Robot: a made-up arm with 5 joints. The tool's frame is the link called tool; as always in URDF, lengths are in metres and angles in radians.
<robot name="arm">
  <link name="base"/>
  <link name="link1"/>
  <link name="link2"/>
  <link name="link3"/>
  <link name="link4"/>
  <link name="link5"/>
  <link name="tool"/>
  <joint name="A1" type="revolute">
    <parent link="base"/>
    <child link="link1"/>
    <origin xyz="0.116 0 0.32" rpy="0 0 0"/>
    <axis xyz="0 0 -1"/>
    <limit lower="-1.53" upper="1.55" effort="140" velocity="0.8"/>
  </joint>
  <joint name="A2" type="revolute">
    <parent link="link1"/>
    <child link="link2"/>
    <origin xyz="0.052 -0.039 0.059" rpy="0 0 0"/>
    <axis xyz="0 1 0"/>
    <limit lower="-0.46" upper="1.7" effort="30" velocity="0.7"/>
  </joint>
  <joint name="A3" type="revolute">
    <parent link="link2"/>
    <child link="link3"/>
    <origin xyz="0.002 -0.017 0.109" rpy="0 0 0"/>
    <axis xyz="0 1 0"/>
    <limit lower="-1.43" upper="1.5" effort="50" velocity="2.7"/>
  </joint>
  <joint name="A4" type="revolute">
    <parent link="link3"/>
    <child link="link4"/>
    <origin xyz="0.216 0.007 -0.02" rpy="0 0 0"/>
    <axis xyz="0 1 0"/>
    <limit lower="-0.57" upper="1.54" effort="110" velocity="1.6"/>
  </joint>
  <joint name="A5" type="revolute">
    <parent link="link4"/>
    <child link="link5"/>
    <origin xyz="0.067 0.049 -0.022" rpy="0 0 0"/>
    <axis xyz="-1 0 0"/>
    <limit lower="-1.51" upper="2.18" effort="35" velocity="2.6"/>
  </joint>
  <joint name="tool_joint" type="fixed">
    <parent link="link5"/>
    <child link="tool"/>
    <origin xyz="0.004 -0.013 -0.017" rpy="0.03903 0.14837 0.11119"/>
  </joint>
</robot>
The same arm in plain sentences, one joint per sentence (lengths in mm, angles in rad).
The arm has five revolute joints in a row. What follows holds with every joint at zero, and every direction is one of the base frame's.
The first joint lies 116.0 mm along +x and 320.0 mm along +z from the base frame's origin and turns about -z, from -1.5300 to 1.5500 rad.
The second joint lies 52.0 mm along +x and 39.0 mm along -y and 59.0 mm along +z from the first joint and turns about +y, from -0.4600 to 1.7000 rad.
The third joint lies 2.0 mm along +x and 17.0 mm along -y and 109.0 mm along +z from the second joint and turns about +y, from -1.4300 to 1.5000 rad.
The fourth joint lies 216.0 mm along +x and 7.0 mm along +y and 20.0 mm along -z from the third joint and turns about +y, from -0.5700 to 1.5400 rad.
The fifth joint lies 67.0 mm along +x and 49.0 mm along +y and 22.0 mm along -z from the fourth joint and turns about -x, from -1.5100 to 2.1800 rad.
The tool frame, which is the frame that the pose is given for, lies 4.0 mm along +x and 13.0 mm along -y and 17.0 mm along -z from the fifth joint; its axes are the base frame's turned by roll 0.0390, pitch 0.1484 and yaw 0.1112 rad (as in URDF: about the fixed x, then y, then z).

